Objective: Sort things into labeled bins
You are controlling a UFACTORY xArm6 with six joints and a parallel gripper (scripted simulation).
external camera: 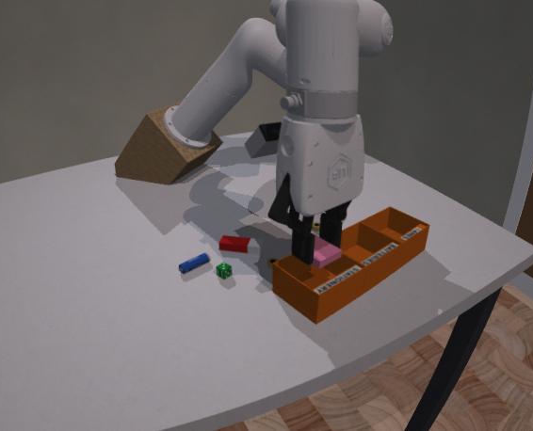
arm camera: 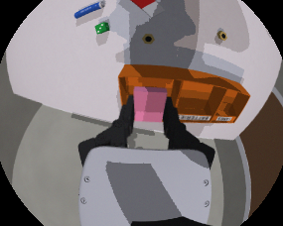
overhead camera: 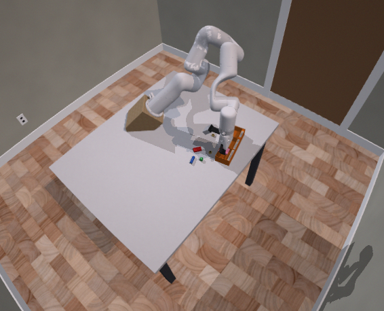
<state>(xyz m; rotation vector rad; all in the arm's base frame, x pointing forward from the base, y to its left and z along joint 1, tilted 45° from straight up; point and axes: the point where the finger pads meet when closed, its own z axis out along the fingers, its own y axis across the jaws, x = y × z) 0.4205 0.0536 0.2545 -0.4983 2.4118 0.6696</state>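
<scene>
My gripper is now 110 mm past the red-and-white eraser, 80 mm to the left of it and 70 mm above it. From my hand the other things lie so: orange three-part bin: 80 mm to the left, 60 mm below, 40 mm behind; pink eraser: 20 mm below; green die: 120 mm to the right, 70 mm below, 50 mm behind.
</scene>
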